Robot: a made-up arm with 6 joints.
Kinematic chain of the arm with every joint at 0, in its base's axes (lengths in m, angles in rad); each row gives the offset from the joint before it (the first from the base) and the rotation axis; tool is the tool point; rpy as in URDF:
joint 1: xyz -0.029 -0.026 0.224 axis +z
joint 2: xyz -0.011 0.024 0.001 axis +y
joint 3: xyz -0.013 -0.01 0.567 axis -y
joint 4: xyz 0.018 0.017 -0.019 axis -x
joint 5: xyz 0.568 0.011 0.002 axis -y
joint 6: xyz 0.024 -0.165 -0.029 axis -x
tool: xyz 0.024 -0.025 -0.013 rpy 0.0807 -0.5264 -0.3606
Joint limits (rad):
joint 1: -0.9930..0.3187
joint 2: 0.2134..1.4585
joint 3: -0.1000..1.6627
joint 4: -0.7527..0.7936
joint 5: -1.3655..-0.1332
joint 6: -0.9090..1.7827
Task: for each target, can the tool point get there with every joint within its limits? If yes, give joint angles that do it. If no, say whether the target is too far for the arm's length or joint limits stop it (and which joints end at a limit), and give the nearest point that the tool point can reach.
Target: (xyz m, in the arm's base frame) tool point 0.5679 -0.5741 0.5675
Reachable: yes | joints -0.5505 0.4488 0.1638 0.4249 -0.6067 -0.2677
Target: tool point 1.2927 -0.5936 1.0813
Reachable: no: too far | nearest point 0.9230 -0.4348 0.8436 | short by 0.467 m
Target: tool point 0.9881 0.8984 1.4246
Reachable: no: too far | nearest point 0.8088 0.2044 1.0573 | short by 0.805 m
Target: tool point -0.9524 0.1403 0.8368
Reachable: no: joint limits stop it (at a limit: joint 1, joint 2, joint 3, joint 4, joint 5) | nearest point -0.0883 -0.1770 1.3387 | short by 1.048 m
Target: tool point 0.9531 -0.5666 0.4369
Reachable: yes | joints -0.3699 1.1295 1.0029 0.5625 -0.4236 0.2694
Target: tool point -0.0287 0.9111 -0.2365
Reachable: no: joint limits stop it (at a limit: joint 1, joint 2, joint 3, joint 4, joint 6) | nearest point 0.3409 0.0583 -0.2818 | short by 0.931 m
